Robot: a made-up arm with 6 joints. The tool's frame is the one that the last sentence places.
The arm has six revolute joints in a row. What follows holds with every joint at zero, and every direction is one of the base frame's.
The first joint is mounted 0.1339 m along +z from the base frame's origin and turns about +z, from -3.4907 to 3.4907 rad.
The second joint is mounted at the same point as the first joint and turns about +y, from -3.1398 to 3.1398 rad.
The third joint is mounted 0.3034 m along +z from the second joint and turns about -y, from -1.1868 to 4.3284 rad.
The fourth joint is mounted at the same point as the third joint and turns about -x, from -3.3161 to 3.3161 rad.
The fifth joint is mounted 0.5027 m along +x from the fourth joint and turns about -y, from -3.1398 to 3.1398 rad.
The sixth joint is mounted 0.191 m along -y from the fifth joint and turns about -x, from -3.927 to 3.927 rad.
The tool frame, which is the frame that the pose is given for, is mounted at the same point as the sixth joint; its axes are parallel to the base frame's.
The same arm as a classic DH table. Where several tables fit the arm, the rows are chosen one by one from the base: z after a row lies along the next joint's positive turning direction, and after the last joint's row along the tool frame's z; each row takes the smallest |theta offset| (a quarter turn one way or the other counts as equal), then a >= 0, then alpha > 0; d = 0 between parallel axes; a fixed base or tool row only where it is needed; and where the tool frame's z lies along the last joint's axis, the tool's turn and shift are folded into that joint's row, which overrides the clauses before.
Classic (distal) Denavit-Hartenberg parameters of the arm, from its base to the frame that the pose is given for. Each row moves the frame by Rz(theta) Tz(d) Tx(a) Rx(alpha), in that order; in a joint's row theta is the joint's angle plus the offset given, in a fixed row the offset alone. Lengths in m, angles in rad.
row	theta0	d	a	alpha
joint 1	0.0000	0.1339	0.0000	-1.5708
joint 2	-1.5708	0.0000	0.3034	3.1416
joint 3	0.0000	0.0000	0.0000	-1.5708
joint 4	0.0000	-0.5027	0.0000	1.5708
joint 5	0.0000	0.1910	0.0000	-1.5708
joint 6	1.5708	0.0000	0.0000	1.5708
tool (fixed)	-1.5708	0.0000	0.0000	0.0000
Joint limits (rad, base to tool): -3.4907..3.4907 -3.1398..3.1398 -1.1868..4.3284 -3.3161..3.3161 -3.1398..3.1398 -3.9270..3.9270

